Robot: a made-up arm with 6 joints.
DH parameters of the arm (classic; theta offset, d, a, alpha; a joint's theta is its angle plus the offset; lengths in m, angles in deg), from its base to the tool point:
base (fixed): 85.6 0 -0.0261 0
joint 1: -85.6 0.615 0.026 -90
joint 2: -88.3 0 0.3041 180
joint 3: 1.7 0.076 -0.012 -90
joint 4: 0 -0.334 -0.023 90
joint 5: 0 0.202 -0.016 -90
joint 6: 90 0 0.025 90
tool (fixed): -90 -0.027 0 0
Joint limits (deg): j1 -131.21..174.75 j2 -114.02..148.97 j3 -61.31..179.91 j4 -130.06..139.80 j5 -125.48..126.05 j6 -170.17..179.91
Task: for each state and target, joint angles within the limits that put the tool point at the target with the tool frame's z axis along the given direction. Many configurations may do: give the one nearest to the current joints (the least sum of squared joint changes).
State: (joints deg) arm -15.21 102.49 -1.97 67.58 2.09 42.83
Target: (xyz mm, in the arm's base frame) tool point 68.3 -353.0 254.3 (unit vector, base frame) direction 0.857 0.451 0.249
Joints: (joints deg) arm -29.43 90.02 -29.84 47.57 30.07 17.73
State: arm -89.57 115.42 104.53 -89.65 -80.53 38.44
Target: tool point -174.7 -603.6 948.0 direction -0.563 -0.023 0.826
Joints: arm -99.59 58.32 122.44 -74.95 -52.98 5.96
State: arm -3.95 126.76 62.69 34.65 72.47 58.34
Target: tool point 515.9 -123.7 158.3 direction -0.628 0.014 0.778
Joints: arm 16.47 106.94 28.01 32.49 106.88 23.37
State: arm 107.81 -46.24 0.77 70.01 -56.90 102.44
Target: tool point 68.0 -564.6 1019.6 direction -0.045 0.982 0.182
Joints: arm 71.10 -59.50 49.73 58.70 -37.01 102.40
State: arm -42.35 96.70 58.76 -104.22 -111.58 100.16
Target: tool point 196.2 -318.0 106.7 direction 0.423 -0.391 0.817
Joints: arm -42.52 111.97 66.92 -86.25 -111.29 100.60
